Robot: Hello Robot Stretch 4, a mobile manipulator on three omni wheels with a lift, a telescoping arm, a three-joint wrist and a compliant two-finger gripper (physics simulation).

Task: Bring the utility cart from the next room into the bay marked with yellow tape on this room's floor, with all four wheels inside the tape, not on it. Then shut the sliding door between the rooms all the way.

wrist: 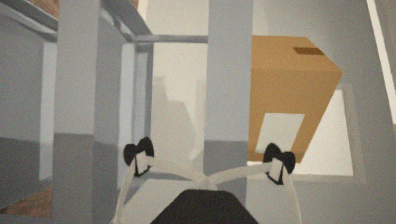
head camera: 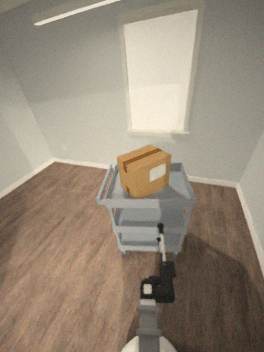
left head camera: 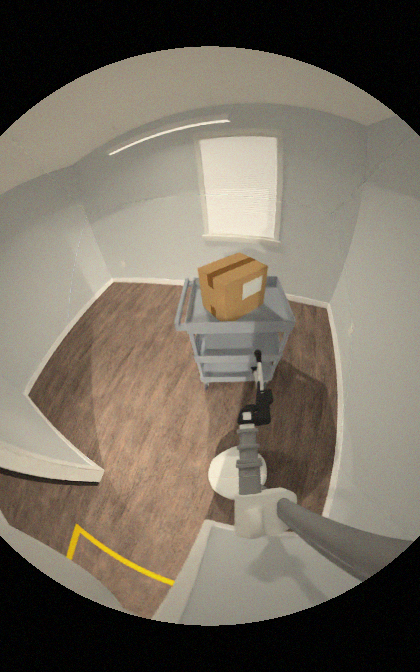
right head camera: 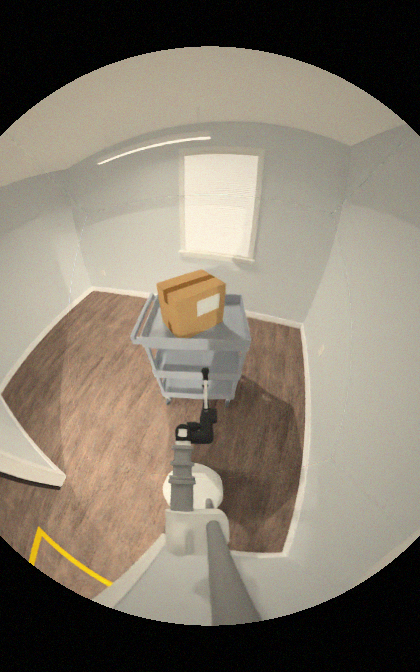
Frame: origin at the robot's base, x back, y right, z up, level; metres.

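Seen in the pictures: gripper, fingertip midpoint: (wrist: 208, 152) (head camera: 159, 230).
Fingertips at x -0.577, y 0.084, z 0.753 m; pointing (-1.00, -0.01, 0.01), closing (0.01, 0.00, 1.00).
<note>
Pixels of each thing's middle, then the offset from my fingertips to it. "*": a spot on its surface instead.
- grey utility cart, surface spot: (wrist: 227, 100) (head camera: 147, 203) * dx -0.181, dy -0.067, dz +0.038 m
- cardboard box, body centre: (wrist: 257, 98) (head camera: 143, 171) dx -0.402, dy -0.080, dz +0.152 m
- window, surface spot: (head camera: 160, 75) * dx -1.587, dy +0.165, dz +0.733 m
The grey utility cart (head camera: 150, 202) (left head camera: 240, 327) (right head camera: 200, 343) (wrist: 227, 100) stands upright ahead, near the window wall. It has three shelves, and a cardboard box (head camera: 142, 172) (left head camera: 232, 290) (right head camera: 192, 305) (wrist: 295, 95) sits on its top tray. My gripper (head camera: 160, 233) (left head camera: 256, 362) (wrist: 208, 152) is open and empty, turned so its fingers stand one above the other. It is at the cart's near side, right of its middle; in the wrist view the top rim shows between the fingertips. Yellow tape (left head camera: 77, 530) (right head camera: 39, 533) shows partly, beyond the doorway. I cannot make out the sliding door.
A cream wall end (left head camera: 50, 465) (right head camera: 30, 470) bounds the doorway at the lower left. Another wall edge (left head camera: 192, 555) stands on its other side, close to my base (left head camera: 225, 472). A side wall (left head camera: 380, 375) runs along the right. The window (head camera: 160, 75) is behind the cart.
</note>
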